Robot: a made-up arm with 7 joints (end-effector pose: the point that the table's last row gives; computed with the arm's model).
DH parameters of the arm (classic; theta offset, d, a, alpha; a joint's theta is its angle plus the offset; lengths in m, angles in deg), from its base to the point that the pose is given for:
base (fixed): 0 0 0 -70
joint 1: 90 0 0 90
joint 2: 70 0 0 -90
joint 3: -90 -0.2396 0.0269 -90
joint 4: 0 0 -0.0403 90
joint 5: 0 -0.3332 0 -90
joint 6: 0 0 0 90
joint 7: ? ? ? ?
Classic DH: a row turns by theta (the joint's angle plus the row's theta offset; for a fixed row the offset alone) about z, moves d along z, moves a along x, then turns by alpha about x.
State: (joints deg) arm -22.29 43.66 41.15 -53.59 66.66 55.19 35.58
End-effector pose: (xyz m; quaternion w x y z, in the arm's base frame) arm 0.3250 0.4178 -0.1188 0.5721 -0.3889 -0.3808 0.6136
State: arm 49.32 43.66 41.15 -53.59 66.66 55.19 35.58
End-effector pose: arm -0.1390 0.4637 -0.2448 0.5505 0.0981 -0.0722 0.8259
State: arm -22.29 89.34 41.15 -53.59 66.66 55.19 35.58
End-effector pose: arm 0.1885 0.4454 0.2457 0.5628 -0.1312 -0.6539 0.4883
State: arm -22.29 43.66 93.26 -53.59 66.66 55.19 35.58
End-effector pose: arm 0.1077 0.5140 -0.1359 0.1654 -0.5062 -0.5287 0.6610
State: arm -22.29 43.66 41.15 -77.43 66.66 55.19 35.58
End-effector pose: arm 0.3269 0.3666 0.0101 0.6011 -0.3967 -0.5184 0.4610
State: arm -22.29 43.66 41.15 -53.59 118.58 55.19 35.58
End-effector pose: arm 0.3250 0.4178 -0.1188 0.3269 -0.7404 -0.3049 0.5020
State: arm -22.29 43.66 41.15 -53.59 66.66 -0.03 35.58
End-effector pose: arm 0.3250 0.4178 -0.1188 0.2585 -0.2676 -0.7185 0.5876
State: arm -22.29 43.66 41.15 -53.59 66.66 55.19 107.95
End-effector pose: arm 0.3250 0.4178 -0.1188 0.0995 -0.5387 -0.0777 0.8330
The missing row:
joint 7: 0 0 0 0
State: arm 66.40 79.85 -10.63 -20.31 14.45 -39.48 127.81
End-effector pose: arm -0.2346 0.5243 -0.0378 0.7134 0.2667 -0.2929 0.5780
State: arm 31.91 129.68 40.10 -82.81 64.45 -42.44 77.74
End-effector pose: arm 0.3990 0.1677 0.2002 0.5110 -0.3796 -0.7448 -0.2000
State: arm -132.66 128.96 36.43 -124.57 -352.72 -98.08 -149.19
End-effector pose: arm -0.3306 -0.0015 0.0527 0.5581 0.1332 -0.5775 -0.5807
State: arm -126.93 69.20 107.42 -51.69 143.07 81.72 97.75
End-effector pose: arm 0.1449 0.4907 0.1895 0.0212 -0.6212 0.1254 -0.7733
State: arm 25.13 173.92 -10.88 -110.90 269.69 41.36 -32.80
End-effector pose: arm 0.3614 0.1369 0.0022 0.7609 -0.4168 -0.2400 0.4356
